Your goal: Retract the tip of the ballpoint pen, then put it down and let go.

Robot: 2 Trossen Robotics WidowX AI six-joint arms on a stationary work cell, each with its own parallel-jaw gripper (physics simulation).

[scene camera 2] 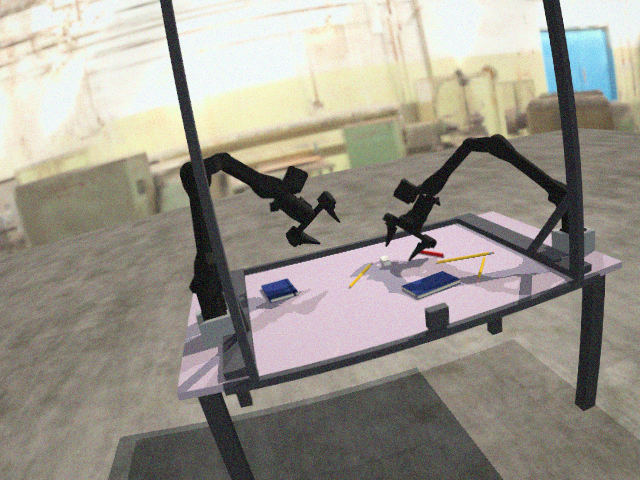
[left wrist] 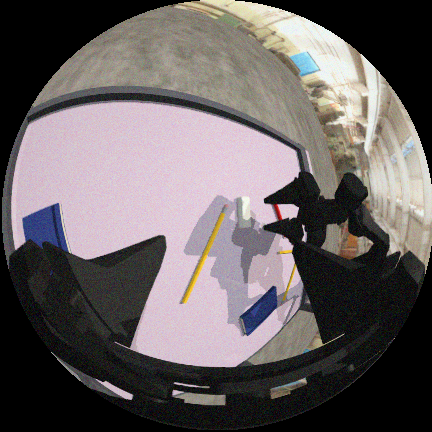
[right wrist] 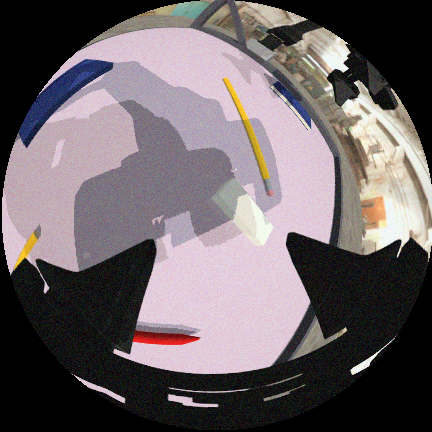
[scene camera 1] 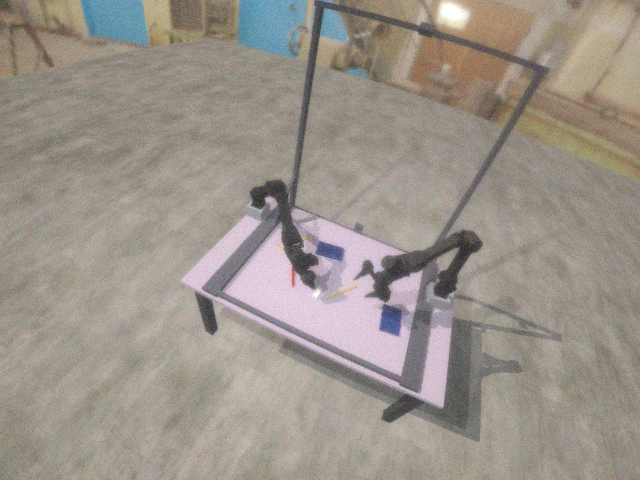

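Seen in the pictures: left gripper, between the fingertips: (scene camera 2: pixel 329 232) (left wrist: pixel 231 245) (right wrist: pixel 352 98) (scene camera 1: pixel 358 288); right gripper, between the fingertips: (scene camera 2: pixel 397 253) (left wrist: pixel 263 215) (right wrist: pixel 221 243) (scene camera 1: pixel 311 284); left arm's base, origin of its link: (scene camera 2: pixel 214 313) (right wrist: pixel 265 45) (scene camera 1: pixel 440 292); right arm's base, origin of its link: (scene camera 1: pixel 258 204).
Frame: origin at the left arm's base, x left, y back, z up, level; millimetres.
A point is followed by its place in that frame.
A red ballpoint pen (scene camera 1: pixel 293 276) {z -58, x 122, y -707 mm} (scene camera 2: pixel 432 253) {z -62, x 91, y -714 mm} (left wrist: pixel 277 212) {z -62, x 129, y -702 mm} (right wrist: pixel 167 338) {z -60, x 148, y -697 mm} lies on the table. In the right wrist view it is at the bottom, partly behind a finger. Whether its tip is out is too small to tell. My right gripper (scene camera 2: pixel 398 252) {z -46, x 146, y -614 mm} (left wrist: pixel 263 215) {z -46, x 146, y -614 mm} (right wrist: pixel 221 243) {z -46, x 146, y -614 mm} is open and empty above the table, near the pen and the white block. My left gripper (scene camera 1: pixel 360 287) {z 74, x 180, y -412 mm} (scene camera 2: pixel 329 232) {z 74, x 180, y -412 mm} (left wrist: pixel 231 245) {z 74, x 180, y -412 mm} is open and empty, higher up and farther from the pen.
A white block (scene camera 1: pixel 316 293) {z -58, x 176, y -579 mm} (scene camera 2: pixel 384 260) {z -58, x 154, y -568 mm} (left wrist: pixel 243 210) {z -58, x 169, y -569 mm} (right wrist: pixel 252 220) {z -58, x 171, y -581 mm} lies near a yellow pencil (scene camera 1: pixel 342 292) {z -66, x 121, y -463 mm} (scene camera 2: pixel 360 275) {z -64, x 111, y -461 mm} (left wrist: pixel 205 255) {z -62, x 120, y -466 mm} (right wrist: pixel 250 135) {z -65, x 137, y -489 mm}. Two more pencils lie beyond the pen. One blue book (scene camera 1: pixel 329 250) {z -57, x -112, y -582 mm} (scene camera 2: pixel 430 284) {z -58, x -126, y -569 mm} and another blue book (scene camera 1: pixel 390 320) {z -58, x 201, y -222 mm} (scene camera 2: pixel 279 290) {z -58, x 175, y -217 mm} lie apart.
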